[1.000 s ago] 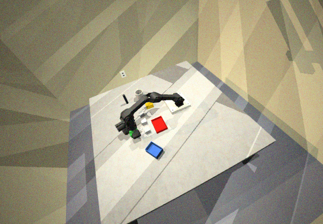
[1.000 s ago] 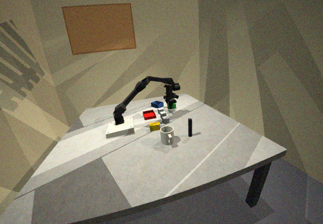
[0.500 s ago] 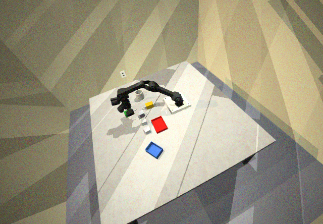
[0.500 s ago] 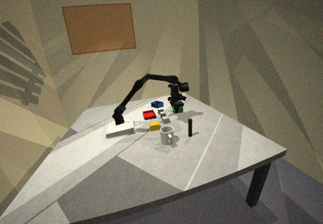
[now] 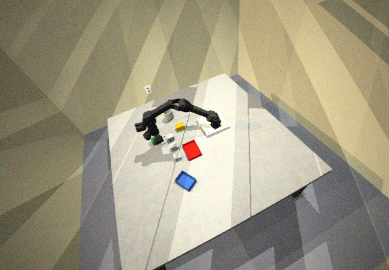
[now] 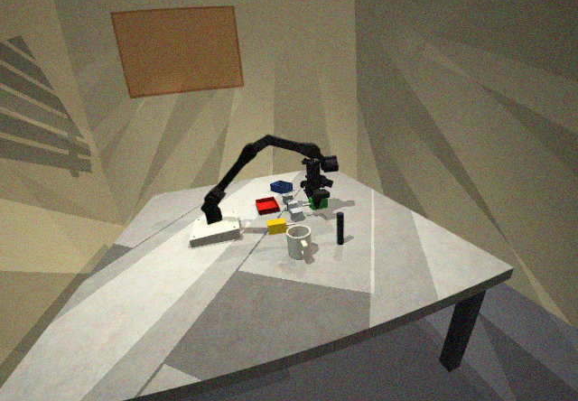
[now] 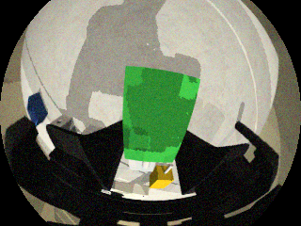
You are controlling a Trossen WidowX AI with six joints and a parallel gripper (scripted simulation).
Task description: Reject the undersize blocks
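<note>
The steel block lies 60 mm behind my gripper tip, 110 mm to the left of it and 20 mm below it. The rest, counted from my gripper tip: black cylinder 30 mm behind, 240 mm to the right, 20 mm above; green GO gauge 10 mm behind, 20 mm above; yellow block 170 mm behind, 40 mm to the right, 20 mm below.
</note>
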